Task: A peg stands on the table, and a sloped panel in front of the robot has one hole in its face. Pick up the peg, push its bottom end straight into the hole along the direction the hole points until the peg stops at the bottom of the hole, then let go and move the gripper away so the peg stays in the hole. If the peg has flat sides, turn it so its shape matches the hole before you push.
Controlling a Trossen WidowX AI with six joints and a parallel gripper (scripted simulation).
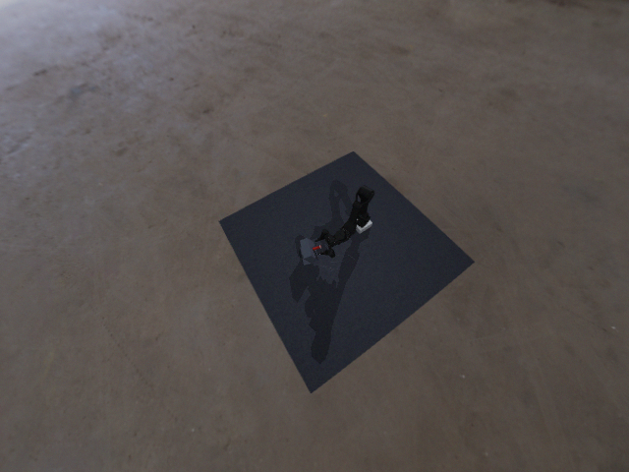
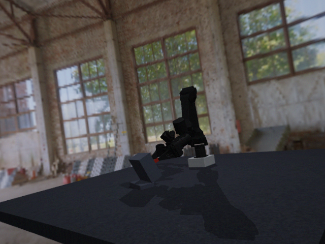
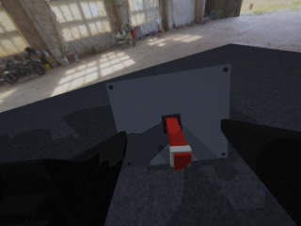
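The red peg lies 10 mm below my gripper tip and 10 mm behind it. Round my gripper tip: sloped panel (40 mm ahead, 30 mm to the right, 20 mm below).
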